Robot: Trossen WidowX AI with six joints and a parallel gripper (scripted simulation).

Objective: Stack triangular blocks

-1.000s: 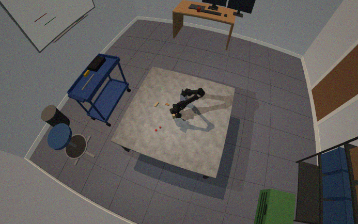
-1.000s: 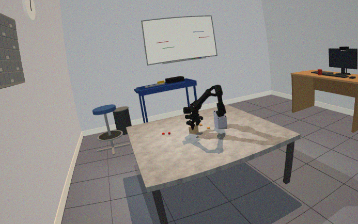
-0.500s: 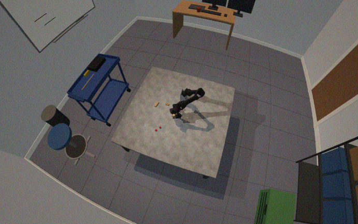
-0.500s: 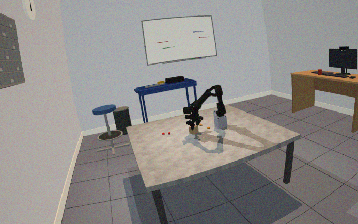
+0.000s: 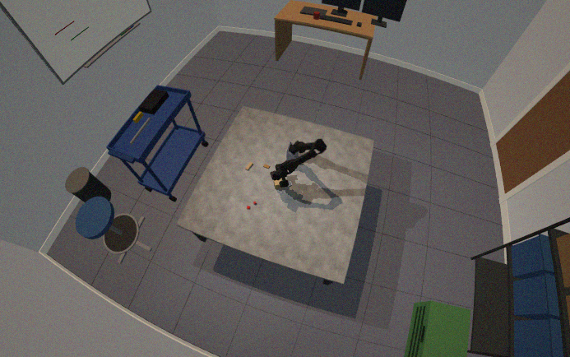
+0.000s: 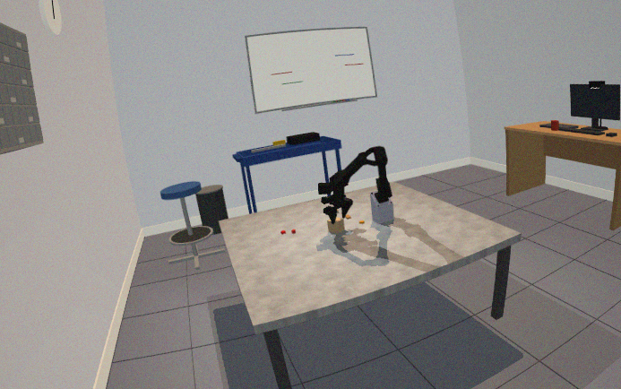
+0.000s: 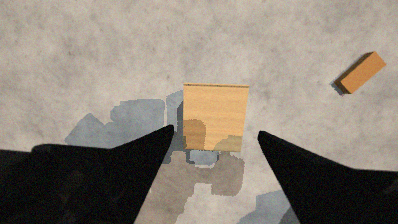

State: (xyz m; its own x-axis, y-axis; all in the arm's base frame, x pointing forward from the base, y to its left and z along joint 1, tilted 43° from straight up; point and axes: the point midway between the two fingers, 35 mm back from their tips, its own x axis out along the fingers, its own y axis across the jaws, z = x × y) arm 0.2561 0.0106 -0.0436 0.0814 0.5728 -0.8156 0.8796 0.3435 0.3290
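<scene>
Right now the tan triangular block is 1 cm below my gripper tip. Round my gripper tip: tan bar 9 cm behind, 29 cm to the right, 5 cm below; then orange thing 15 cm behind, 1 cm to the right, 5 cm below.
</scene>
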